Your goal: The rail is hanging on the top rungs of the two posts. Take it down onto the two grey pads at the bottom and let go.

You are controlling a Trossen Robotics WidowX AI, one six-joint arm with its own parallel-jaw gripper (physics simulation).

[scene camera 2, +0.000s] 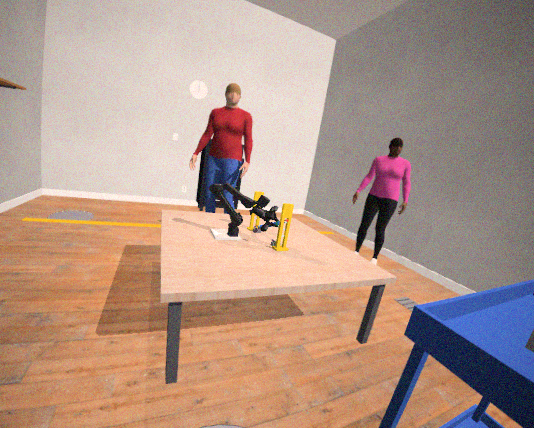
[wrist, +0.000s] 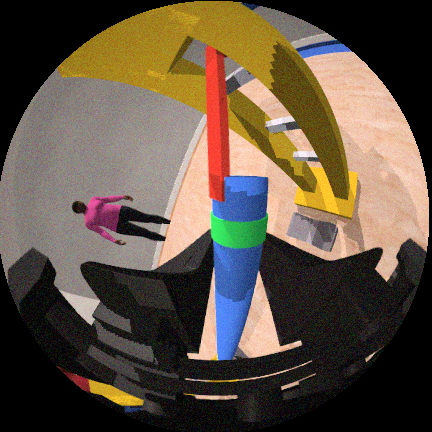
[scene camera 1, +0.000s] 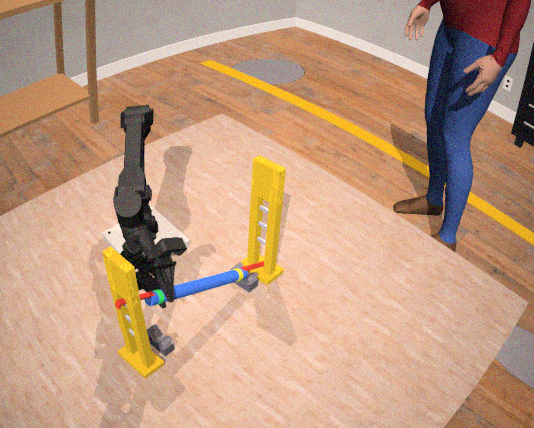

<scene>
my gripper: grips a blue rail (scene camera 1: 189, 288)
</scene>
